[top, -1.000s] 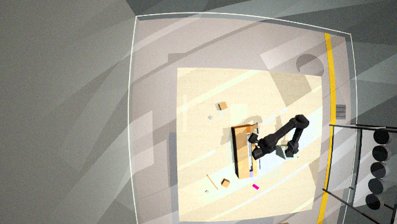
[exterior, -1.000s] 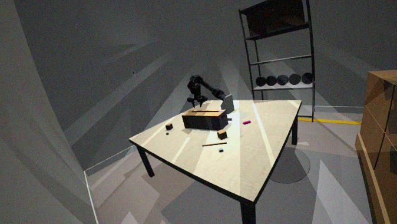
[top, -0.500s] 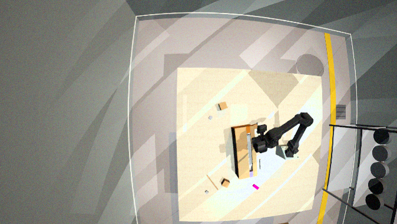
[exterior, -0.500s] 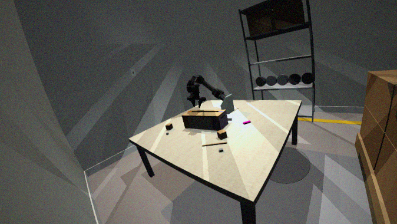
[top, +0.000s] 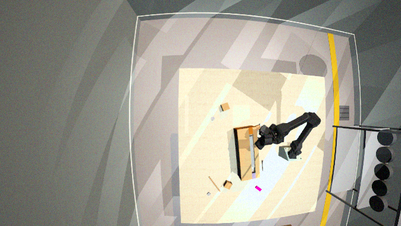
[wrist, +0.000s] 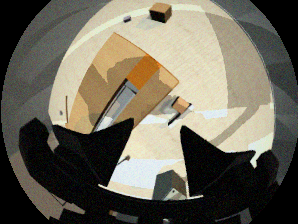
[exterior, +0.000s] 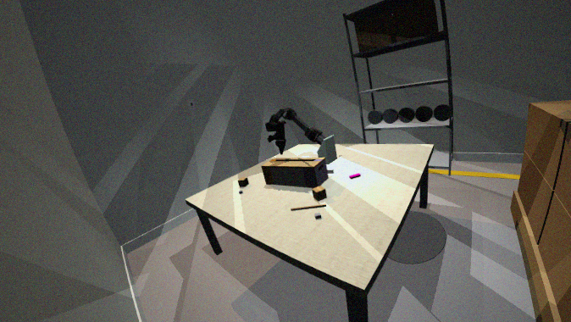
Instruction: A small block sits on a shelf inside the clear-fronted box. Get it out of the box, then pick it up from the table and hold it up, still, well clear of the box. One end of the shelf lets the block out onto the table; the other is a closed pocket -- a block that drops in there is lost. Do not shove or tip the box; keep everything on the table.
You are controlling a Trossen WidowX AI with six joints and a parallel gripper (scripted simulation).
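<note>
The small tan block lies 20 mm behind my gripper tip, 40 mm to the right of it and 140 mm below it. Round my gripper tip: thin stick (260 mm ahead, 440 mm to the left, 150 mm below); tan box (20 mm ahead, 140 mm to the left, 90 mm below); magenta block (110 mm behind, 470 mm to the left, 150 mm below).
</note>
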